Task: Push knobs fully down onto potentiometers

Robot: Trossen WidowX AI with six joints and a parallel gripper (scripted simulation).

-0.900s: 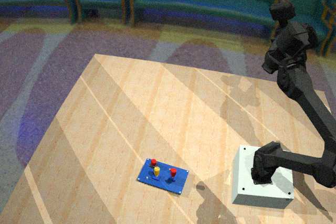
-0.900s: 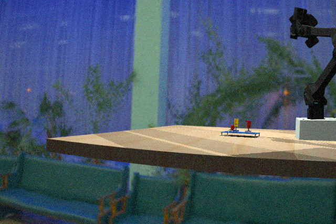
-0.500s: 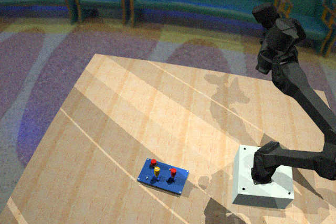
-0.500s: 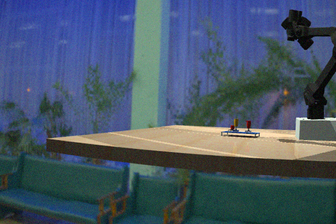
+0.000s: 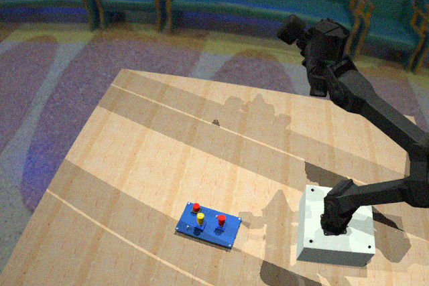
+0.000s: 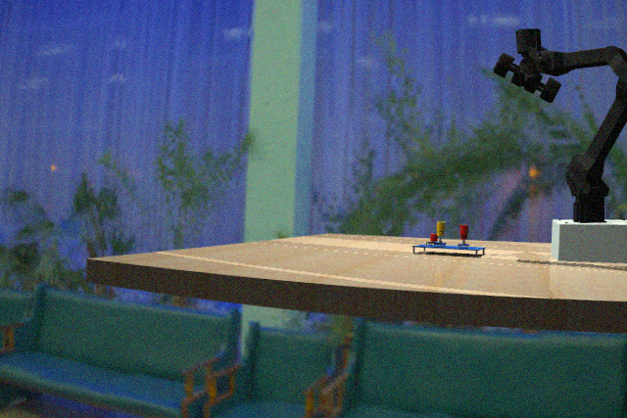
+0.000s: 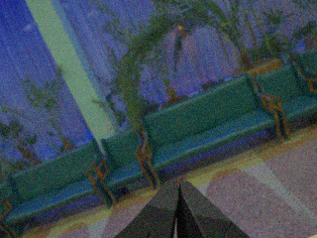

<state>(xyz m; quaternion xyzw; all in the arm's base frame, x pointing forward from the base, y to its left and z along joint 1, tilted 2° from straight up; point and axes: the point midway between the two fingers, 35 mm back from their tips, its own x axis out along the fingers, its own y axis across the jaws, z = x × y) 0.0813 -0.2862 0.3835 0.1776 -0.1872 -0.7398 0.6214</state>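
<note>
The red knob is 21 cm ahead of my gripper tip, 27 cm to the left of it and 42 cm below it. Round my gripper tip: yellow knob 26 cm ahead, 27 cm to the left, 41 cm below.
</note>
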